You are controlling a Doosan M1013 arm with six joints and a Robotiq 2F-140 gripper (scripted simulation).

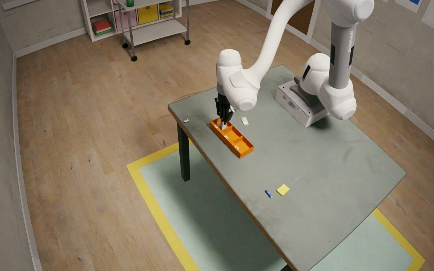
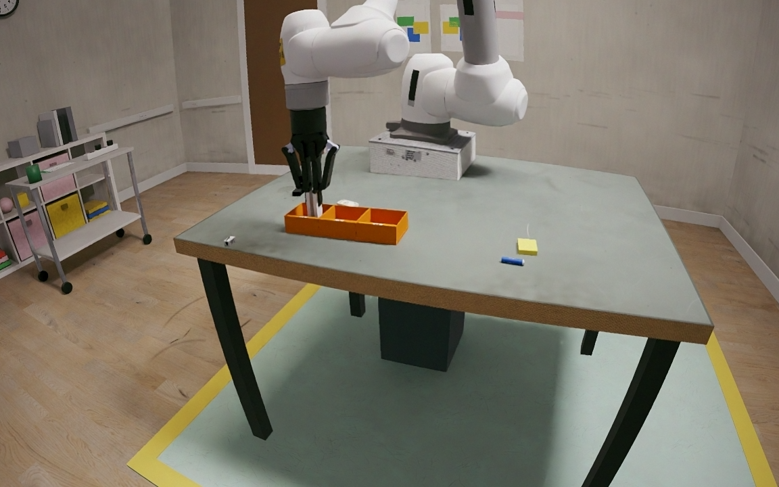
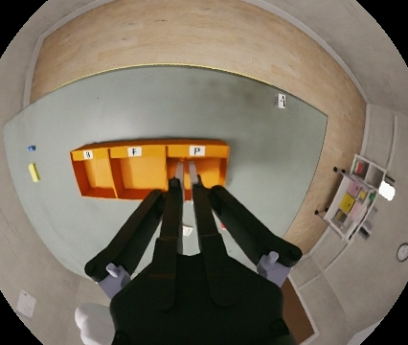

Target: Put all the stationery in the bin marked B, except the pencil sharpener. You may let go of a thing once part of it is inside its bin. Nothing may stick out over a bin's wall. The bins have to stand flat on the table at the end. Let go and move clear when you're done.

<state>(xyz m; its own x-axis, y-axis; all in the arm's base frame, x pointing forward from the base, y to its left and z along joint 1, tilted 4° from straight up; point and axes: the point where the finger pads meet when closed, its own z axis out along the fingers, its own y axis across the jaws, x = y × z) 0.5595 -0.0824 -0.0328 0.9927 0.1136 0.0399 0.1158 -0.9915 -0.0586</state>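
Now: hand 70 mm to the right of the orange bin and 30 mm above it. The rest, counted from my hand: white pencil sharpener 130 mm ahead, 150 mm to the right, 40 mm below; red piece 120 mm behind, 80 mm to the right, 50 mm below; flat white piece 140 mm behind, 10 mm to the left, 50 mm below.
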